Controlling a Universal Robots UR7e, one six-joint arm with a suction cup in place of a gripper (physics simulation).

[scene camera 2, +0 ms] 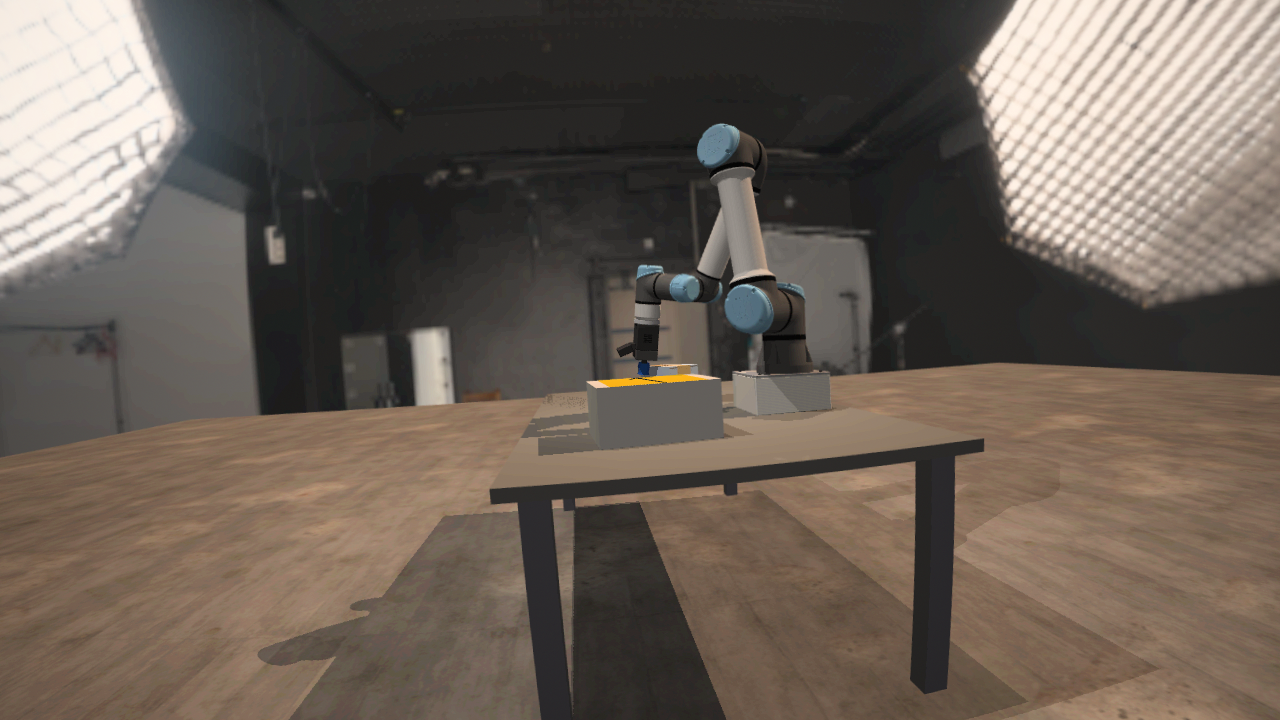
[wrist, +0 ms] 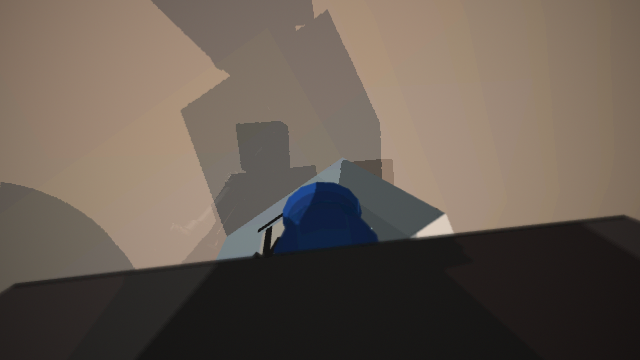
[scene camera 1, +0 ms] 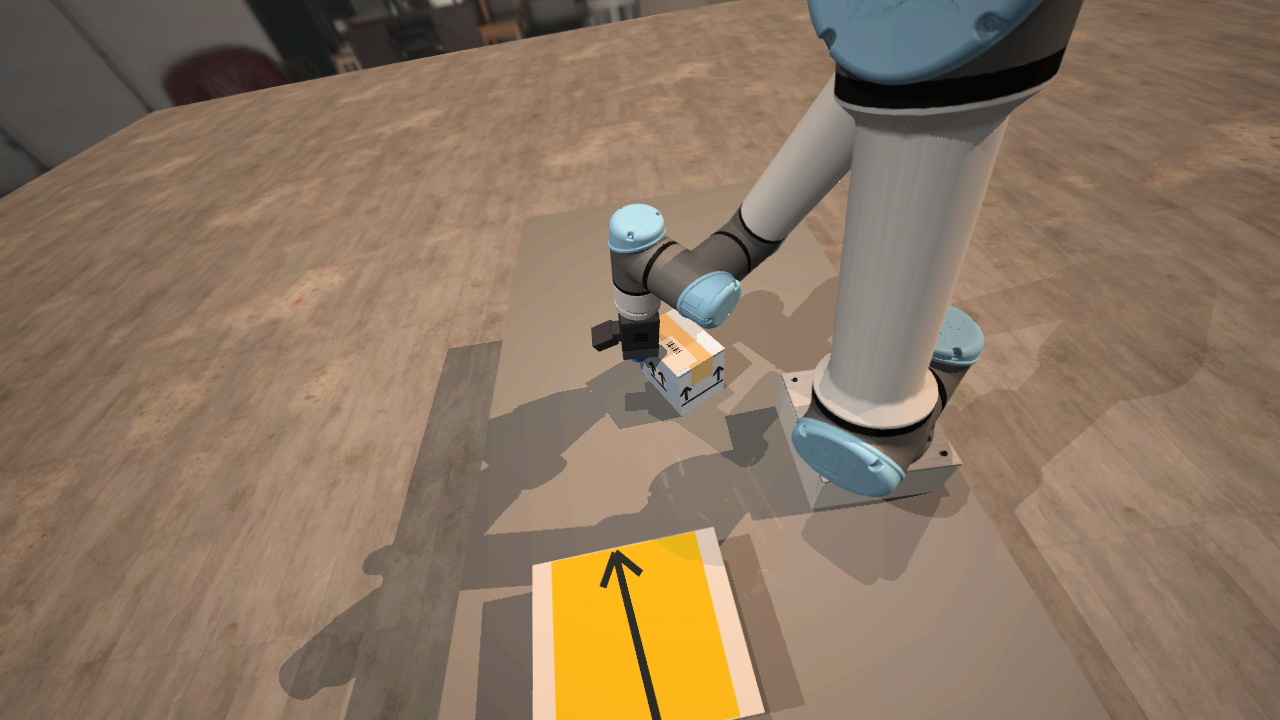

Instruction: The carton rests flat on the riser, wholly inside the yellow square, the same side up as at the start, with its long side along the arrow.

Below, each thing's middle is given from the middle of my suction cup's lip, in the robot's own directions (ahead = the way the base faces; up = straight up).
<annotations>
The carton (scene camera 1: 689,370) is 8 cm behind my suction cup, 1 cm to the right of it and 5 cm below it. Also, from my suction cup: riser (scene camera 1: 653,623) 5 cm ahead, 45 cm to the left, 6 cm below.
</annotations>
